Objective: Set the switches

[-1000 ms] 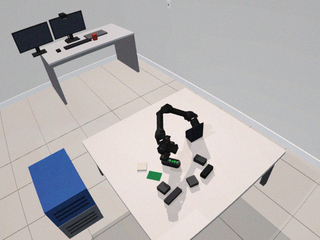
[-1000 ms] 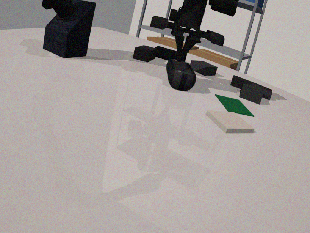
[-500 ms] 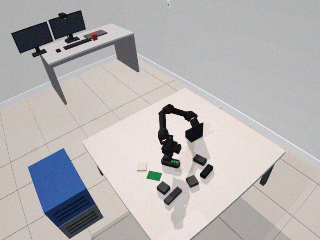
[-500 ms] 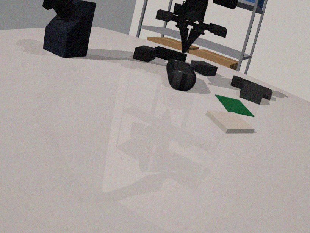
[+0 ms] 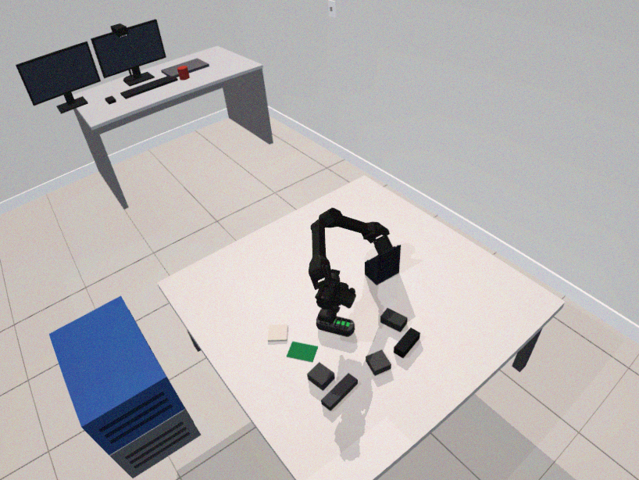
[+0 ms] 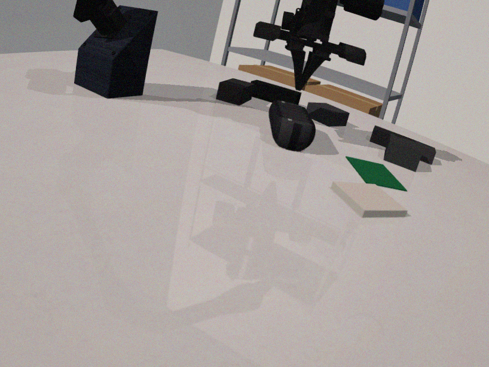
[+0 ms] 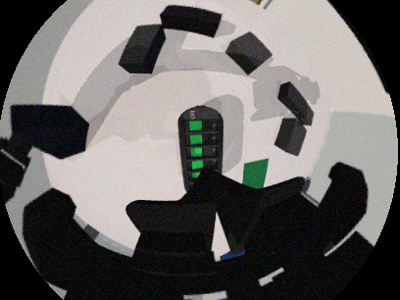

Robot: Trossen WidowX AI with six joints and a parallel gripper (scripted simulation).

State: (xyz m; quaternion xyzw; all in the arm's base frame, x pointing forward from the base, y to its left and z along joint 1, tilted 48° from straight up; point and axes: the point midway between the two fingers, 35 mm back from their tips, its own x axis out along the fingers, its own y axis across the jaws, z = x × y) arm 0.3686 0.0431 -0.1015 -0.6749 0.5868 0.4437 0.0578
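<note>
Right now my gripper tip is 17 cm short of the green board and 8 cm above it. From my gripper tip the other things lie so: beige tile (19 cm ahead, 13 cm to the right, 8 cm below).
</note>
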